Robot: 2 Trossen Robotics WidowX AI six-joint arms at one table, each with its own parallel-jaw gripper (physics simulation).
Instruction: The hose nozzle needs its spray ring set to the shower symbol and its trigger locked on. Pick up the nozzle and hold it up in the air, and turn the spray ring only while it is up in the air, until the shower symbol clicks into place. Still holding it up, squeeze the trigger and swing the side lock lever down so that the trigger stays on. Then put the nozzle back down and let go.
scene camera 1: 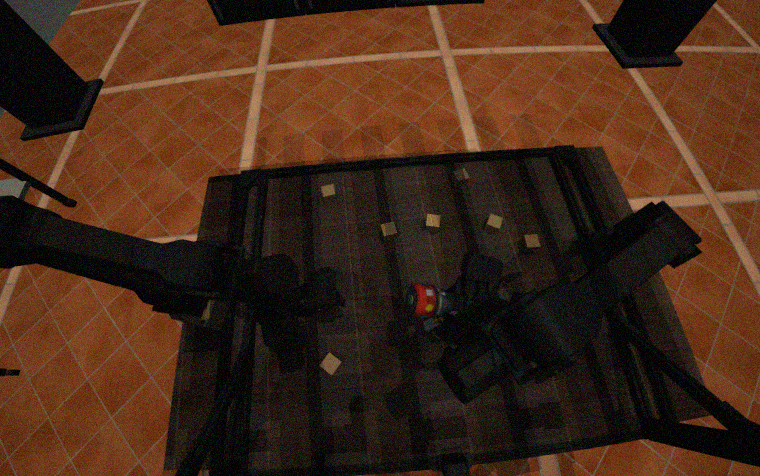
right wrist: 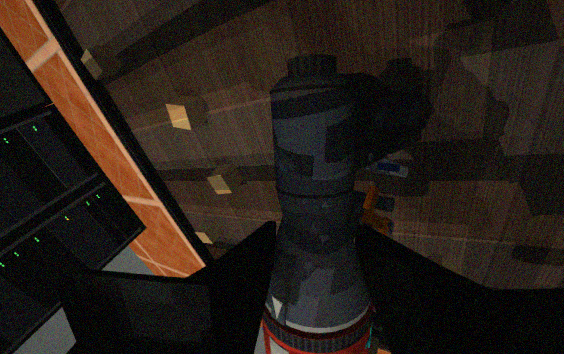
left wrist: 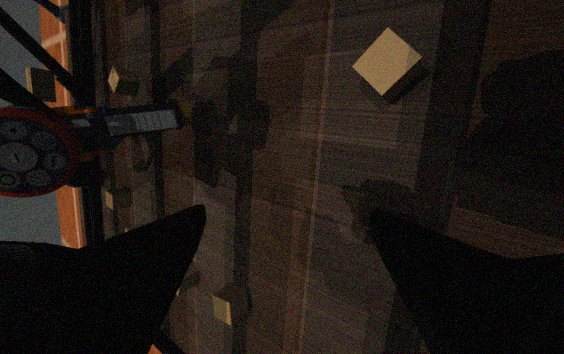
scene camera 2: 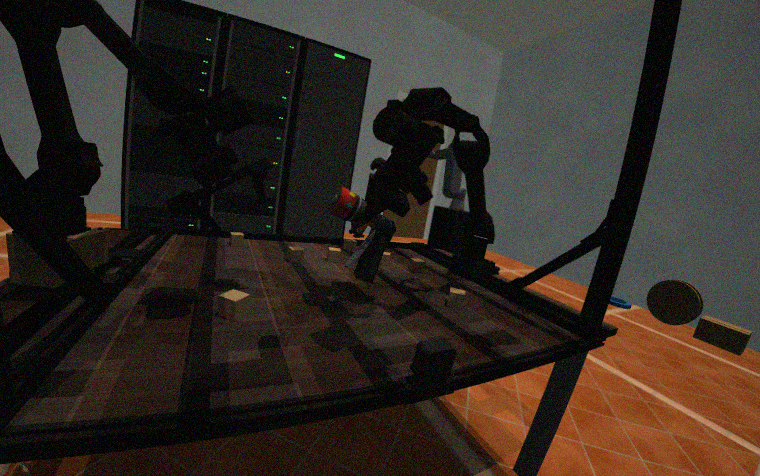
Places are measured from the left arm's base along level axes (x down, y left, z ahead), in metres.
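Pixels of known places: left gripper, fingertip midpoint: [scene camera 1: 328, 309] [left wrist: 288, 215] [scene camera 2: 246, 226]; right gripper, fingertip midpoint: [scene camera 1: 447, 302] [right wrist: 315, 231] [scene camera 2: 364, 215]; left arm's base at its link origin: [scene camera 1: 194, 300] [scene camera 2: 60, 230]; right arm's base at its link origin: [scene camera 1: 614, 246] [scene camera 2: 474, 258].
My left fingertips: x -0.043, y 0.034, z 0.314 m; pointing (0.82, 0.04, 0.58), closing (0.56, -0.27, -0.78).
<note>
For each thing: its middle in the pictures, then the offset to it from my left fingertips. "pt": a spot on its surface instead. Level surfaces: height alone.
- orange part at a spot on its surface: [right wrist: 370, 197] pt dx -0.030, dy +0.025, dz +0.240 m
- dark table at its surface level: dx +0.126 m
- cube at the middle of its body: [left wrist: 388, 68] [right wrist: 441, 277] [scene camera 2: 234, 304] [scene camera 1: 331, 363] dx +0.109, dy -0.100, dz +0.012 m
The grey hose nozzle [scene camera 1: 445, 303] [scene camera 2: 375, 244] [left wrist: 145, 122] [right wrist: 315, 175] is held tilted above the table, handle pointing down. Its red spray ring [scene camera 1: 422, 299] [scene camera 2: 346, 202] [right wrist: 320, 344] carries coloured patches; a pale triangle on the body shows near it in the right wrist view. Which symbol is set cannot be told. An orange part [right wrist: 370, 197] shows beside the body; trigger and lock states are unclear. My right gripper [scene camera 1: 457, 305] [right wrist: 315, 231] is shut on the nozzle body behind the ring. My left gripper [scene camera 1: 341, 288] [left wrist: 288, 215] is open and empty, left of the spray ring in scene camera 1.
Several pale wooden cubes lie on the dark table [scene camera 1: 358, 437] [scene camera 2: 140, 386], mostly beyond the nozzle in scene camera 1. One cube [scene camera 1: 330, 363] [scene camera 2: 234, 295] [left wrist: 387, 61] lies nearer the front on the left. Dark frame posts [scene camera 2: 622, 185] stand at the table's edges.
</note>
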